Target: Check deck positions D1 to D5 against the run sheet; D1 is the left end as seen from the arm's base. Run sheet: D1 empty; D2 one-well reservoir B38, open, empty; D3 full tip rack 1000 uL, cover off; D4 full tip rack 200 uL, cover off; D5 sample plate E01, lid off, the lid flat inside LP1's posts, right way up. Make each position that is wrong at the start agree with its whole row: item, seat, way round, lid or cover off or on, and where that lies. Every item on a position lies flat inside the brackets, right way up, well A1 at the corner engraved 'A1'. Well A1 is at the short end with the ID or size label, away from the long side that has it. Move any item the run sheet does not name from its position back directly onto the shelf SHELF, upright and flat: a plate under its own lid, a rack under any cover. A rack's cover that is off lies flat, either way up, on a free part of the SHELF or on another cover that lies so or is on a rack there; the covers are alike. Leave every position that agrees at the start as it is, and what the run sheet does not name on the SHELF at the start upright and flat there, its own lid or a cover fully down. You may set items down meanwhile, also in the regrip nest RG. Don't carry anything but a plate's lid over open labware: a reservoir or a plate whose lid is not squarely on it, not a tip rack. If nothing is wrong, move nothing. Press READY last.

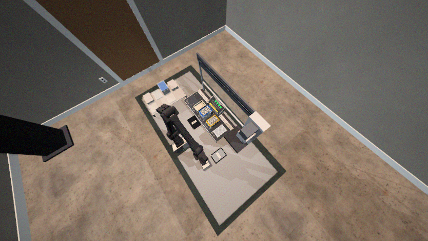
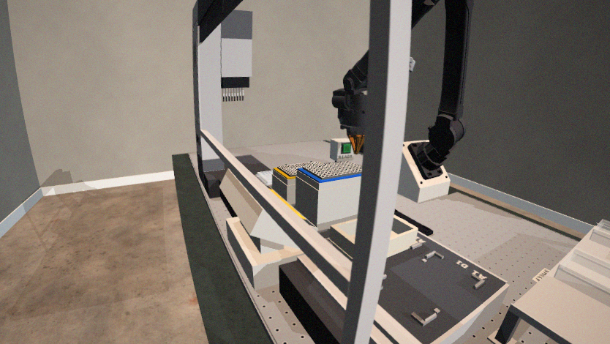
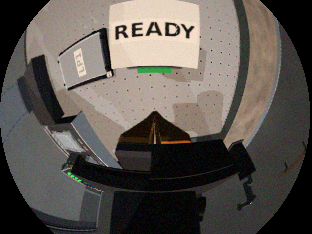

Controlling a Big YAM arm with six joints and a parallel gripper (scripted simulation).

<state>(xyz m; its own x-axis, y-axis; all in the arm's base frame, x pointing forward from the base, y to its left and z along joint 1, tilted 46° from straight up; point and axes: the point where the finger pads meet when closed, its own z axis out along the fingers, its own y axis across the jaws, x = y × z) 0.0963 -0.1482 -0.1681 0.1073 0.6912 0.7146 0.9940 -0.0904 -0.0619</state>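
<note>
Now: the ready button box 7 cm to the right of my hand, 2 cm below it and 1 cm behind it. Also, from my hand: lid (15 cm ahead, 10 cm to the right, 7 cm below); white sample plate (31 cm ahead, 8 cm to the left, 2 cm below); yellow-rimmed tip rack (30 cm ahead, 20 cm to the left, 2 cm above).
</note>
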